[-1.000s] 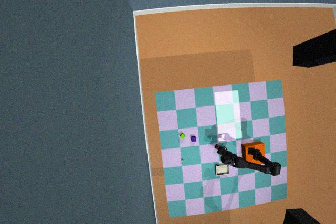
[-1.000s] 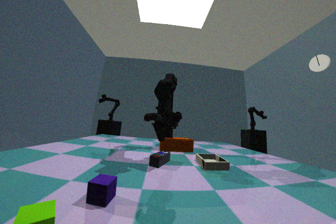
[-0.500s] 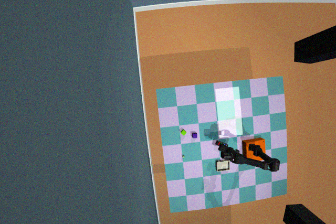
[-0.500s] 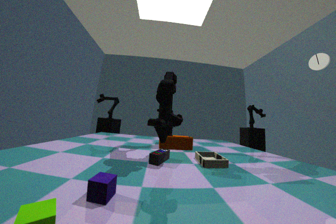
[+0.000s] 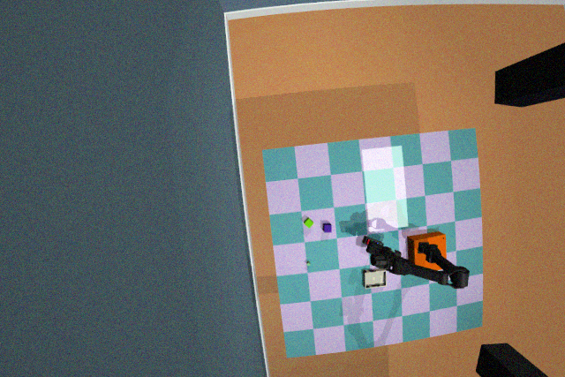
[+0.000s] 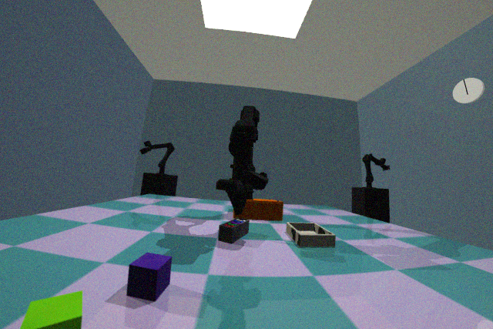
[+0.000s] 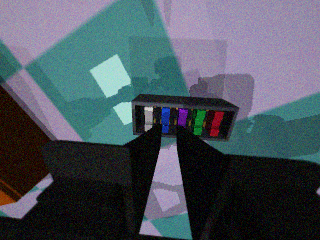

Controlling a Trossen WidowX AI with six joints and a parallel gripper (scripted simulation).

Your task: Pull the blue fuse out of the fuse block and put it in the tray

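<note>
Now: gripper tip 40 mm above the blue fuse. Round my gripper tip: tray 30 mm behind, 210 mm to the left, 60 mm below.
</note>
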